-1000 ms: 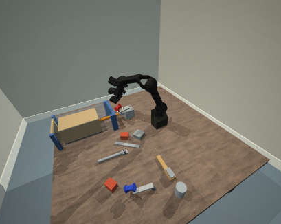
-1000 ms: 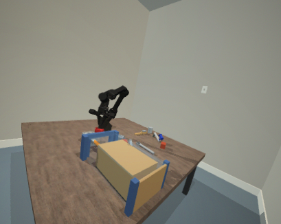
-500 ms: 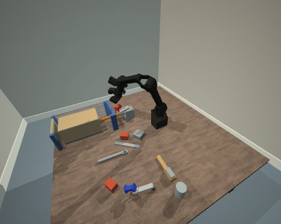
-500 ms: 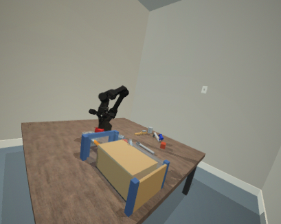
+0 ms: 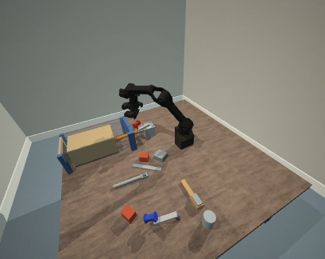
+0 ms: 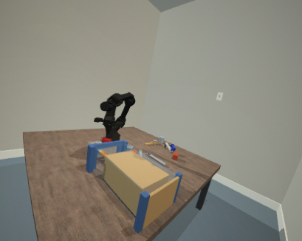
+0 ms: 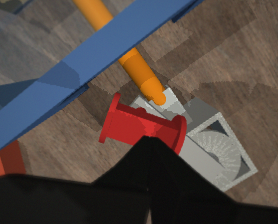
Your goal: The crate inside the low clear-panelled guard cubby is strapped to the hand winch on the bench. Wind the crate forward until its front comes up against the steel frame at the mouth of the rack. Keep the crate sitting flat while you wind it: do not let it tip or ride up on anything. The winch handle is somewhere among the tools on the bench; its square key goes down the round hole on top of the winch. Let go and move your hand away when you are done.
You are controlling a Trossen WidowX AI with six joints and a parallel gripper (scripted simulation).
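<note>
My gripper tip is 1 cm to the right of the red handle knob and 6 cm above it. Round my gripper tip: blue frame 5 cm ahead, 2 cm to the right, 9 cm below; then red-gripped winch handle 4 cm behind, 9 cm below; then grey winch 12 cm behind, 1 cm to the right, 16 cm below.
</note>
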